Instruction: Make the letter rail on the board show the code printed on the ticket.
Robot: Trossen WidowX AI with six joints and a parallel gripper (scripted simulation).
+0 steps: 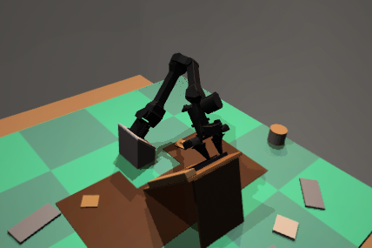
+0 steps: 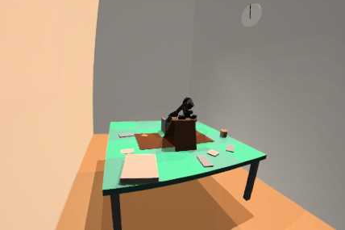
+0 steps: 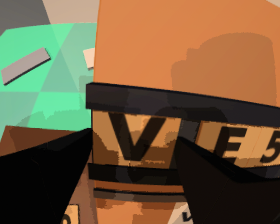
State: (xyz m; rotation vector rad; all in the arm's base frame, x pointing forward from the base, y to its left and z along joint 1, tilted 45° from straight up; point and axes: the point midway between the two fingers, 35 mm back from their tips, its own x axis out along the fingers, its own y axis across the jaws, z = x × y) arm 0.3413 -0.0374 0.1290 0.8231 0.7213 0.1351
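The white ticket lies 8 cm behind my gripper tip, 8 cm to the right of it and 7 cm below it. Also, from my gripper tip: large beige slab: 29 cm ahead, 55 cm to the right, 16 cm below; mat: 17 cm behind, 8 cm to the right, 18 cm below.
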